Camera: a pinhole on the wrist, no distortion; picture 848 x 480 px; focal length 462.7 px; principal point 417.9 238.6 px. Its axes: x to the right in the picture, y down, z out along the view. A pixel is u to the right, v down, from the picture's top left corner.
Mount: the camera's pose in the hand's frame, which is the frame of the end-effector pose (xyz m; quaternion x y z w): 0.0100 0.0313 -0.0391 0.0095 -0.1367 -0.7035 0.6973
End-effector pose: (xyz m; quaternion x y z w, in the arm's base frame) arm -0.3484 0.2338 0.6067 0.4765 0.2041 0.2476 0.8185
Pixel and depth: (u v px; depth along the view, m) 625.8 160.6 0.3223
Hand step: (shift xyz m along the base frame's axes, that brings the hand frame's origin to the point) 0.0846 -0.2845 0.0956
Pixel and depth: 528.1 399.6 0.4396
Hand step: 0.2989 -0.2508 0.2017
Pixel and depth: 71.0 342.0 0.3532
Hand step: 0.0968 -0.0193 0.4363
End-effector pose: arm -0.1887 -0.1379 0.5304 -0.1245 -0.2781 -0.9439 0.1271
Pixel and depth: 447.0 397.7 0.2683
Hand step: 0.0171 0.0747 0.2415
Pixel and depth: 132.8 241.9 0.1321
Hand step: 0.0668 -0.0664 0.1225
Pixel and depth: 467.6 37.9 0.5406
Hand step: 0.4045 0.2475 0.2935
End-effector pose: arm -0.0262 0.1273 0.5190 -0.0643 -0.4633 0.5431 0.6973
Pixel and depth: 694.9 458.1 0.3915
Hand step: -0.2121 -0.1376 0.3710
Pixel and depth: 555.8 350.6 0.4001
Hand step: -0.2681 -0.1492 0.2371
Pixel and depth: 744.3 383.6 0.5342
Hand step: -0.2447 -0.2910 0.4991
